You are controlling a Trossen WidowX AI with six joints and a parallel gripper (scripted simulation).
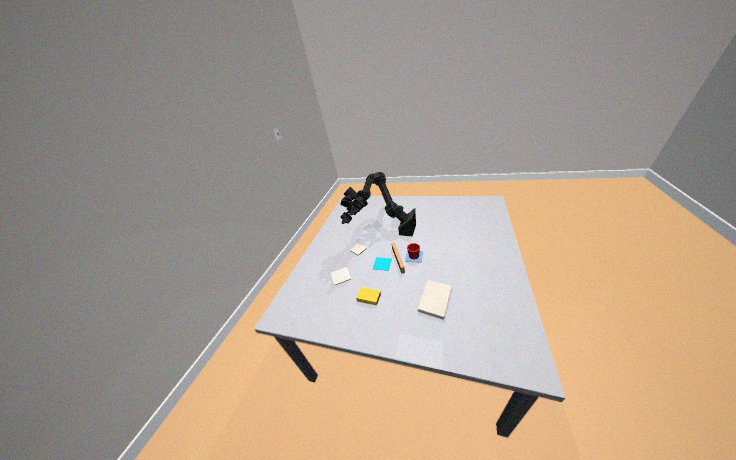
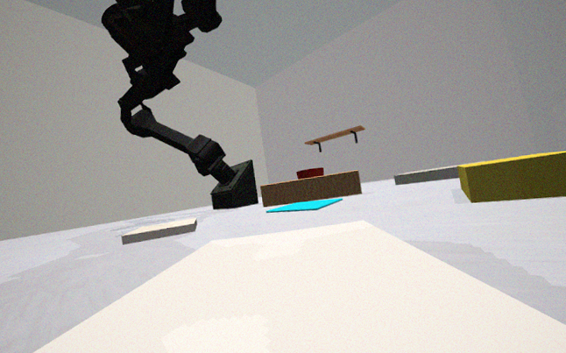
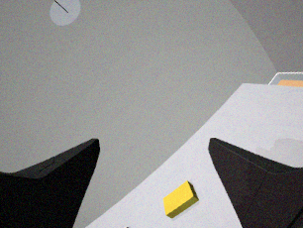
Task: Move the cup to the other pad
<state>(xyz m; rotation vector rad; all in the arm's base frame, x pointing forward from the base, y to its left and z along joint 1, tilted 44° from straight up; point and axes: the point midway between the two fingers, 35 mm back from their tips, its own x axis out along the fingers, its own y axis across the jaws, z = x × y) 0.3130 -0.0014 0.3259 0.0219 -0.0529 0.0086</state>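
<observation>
Right now my gripper tip is 110 mm past the red cup, 330 mm to the right of it and 280 mm above it. Round my gripper tip: thin wooden bar (60 mm behind, 250 mm to the left, 310 mm below); cyan pad (10 mm behind, 160 mm to the left, 330 mm below); light blue pad (110 mm behind, 330 mm to the left, 330 mm below).
</observation>
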